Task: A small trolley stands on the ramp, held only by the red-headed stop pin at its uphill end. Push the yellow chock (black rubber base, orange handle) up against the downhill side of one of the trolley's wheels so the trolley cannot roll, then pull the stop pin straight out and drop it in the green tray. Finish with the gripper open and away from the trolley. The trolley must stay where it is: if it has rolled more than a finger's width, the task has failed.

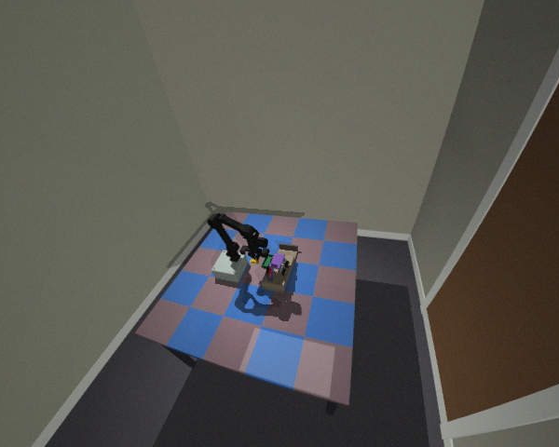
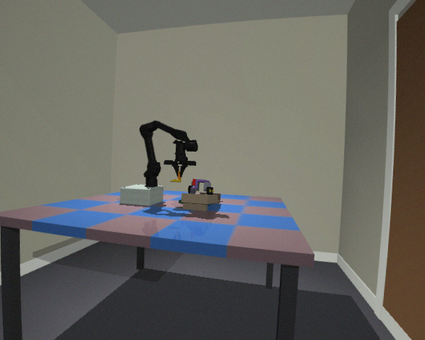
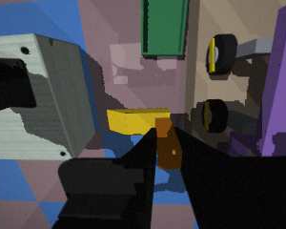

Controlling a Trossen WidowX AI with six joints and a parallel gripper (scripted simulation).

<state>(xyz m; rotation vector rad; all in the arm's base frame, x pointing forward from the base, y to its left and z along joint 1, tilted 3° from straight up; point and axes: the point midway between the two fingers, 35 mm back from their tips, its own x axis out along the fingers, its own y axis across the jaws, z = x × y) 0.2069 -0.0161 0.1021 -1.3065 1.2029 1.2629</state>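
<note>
Now: gripper tip 120 mm short of the red-headed stop pin, 60 mm to the left of it and 40 mm above it. Also, from my gripper tip: yellow chock 20 mm behind, 10 mm below; ramp 130 mm ahead, 40 mm to the left, 120 mm below; trolley 130 mm ahead, 40 mm to the left, 60 mm below.
</note>
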